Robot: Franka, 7 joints.
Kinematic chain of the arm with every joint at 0, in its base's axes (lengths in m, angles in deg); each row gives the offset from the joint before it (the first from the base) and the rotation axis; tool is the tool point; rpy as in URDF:
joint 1: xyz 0 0 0.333 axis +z
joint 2: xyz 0 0 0 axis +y
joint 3: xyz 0 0 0.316 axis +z
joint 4: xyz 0.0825 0 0 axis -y
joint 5: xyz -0.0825 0 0.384 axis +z
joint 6: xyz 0 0 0 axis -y
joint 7: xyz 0.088 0 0 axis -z
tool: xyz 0 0 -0.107 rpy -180 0 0
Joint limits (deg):
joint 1: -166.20..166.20
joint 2: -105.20..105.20
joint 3: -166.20..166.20
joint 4: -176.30..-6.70
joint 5: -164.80..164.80
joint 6: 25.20..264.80
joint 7: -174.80..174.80
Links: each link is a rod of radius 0.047 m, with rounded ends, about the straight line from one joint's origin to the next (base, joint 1, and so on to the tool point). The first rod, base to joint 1, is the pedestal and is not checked.
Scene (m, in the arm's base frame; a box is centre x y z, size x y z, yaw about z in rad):
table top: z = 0
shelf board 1: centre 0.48 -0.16 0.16 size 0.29 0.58 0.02 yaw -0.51
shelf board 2: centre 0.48 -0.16 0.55 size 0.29 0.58 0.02 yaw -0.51
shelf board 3: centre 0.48 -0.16 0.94 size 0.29 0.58 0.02 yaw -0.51
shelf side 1: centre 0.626 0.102 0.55 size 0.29 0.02 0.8 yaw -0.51
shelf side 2: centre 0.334 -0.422 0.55 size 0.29 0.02 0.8 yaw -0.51
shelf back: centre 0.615 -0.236 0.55 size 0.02 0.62 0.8 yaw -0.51
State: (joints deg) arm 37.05 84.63 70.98 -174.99 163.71 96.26 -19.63
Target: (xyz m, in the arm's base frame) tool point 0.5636 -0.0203 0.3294
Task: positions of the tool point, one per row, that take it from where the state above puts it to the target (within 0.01 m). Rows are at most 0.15 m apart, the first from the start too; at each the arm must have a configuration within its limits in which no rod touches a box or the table.
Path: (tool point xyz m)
1: -0.2285 0.2056 0.1883
2: -0.1379 0.2533 0.1478
3: -0.0268 0.2792 0.1318
4: 0.0911 0.2760 0.1439
5: 0.1995 0.2425 0.1837
6: 0.2828 0.1839 0.2479
7: 0.3293 0.1108 0.3294
8: 0.4142 0.0851 0.3380
9: 0.4939 0.0409 0.3383
10: 0.5636 -0.0203 0.3294

